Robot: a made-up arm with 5 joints.
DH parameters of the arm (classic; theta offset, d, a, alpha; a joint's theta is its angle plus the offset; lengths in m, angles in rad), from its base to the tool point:
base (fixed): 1.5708 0.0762 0 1.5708
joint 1: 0 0.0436 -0.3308 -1.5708
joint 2: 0 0.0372 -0.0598 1.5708
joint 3: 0 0.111 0.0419 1.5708
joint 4: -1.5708 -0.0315 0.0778 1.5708
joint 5: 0 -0.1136 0.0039 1.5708
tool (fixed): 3.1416 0.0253 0 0
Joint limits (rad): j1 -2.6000..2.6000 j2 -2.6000..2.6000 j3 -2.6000..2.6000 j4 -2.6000..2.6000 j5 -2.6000..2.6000
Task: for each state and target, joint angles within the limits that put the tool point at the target. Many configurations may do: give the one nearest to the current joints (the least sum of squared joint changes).
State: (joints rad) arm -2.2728 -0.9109 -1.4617 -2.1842 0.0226
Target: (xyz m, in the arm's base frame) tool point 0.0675 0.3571 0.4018
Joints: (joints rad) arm -2.0867 -1.0507 -1.2021 -2.5893 0.1175
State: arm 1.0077 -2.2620 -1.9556 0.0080 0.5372
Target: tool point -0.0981 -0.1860 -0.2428
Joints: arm 0.6478 -2.0150 -2.1878 0.4060 0.5092
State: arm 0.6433 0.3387 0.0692 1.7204 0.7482
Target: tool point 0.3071 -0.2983 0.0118
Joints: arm 0.5095 0.3152 0.3770 2.3532 0.9595
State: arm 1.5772 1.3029 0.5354 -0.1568 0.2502
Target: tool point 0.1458 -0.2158 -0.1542
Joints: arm 1.5884 0.9217 1.0411 0.8741 0.0549
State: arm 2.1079 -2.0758 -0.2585 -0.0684 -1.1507
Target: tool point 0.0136 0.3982 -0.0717
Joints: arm 2.5972 -2.6000 -1.0330 0.1169 -1.3099
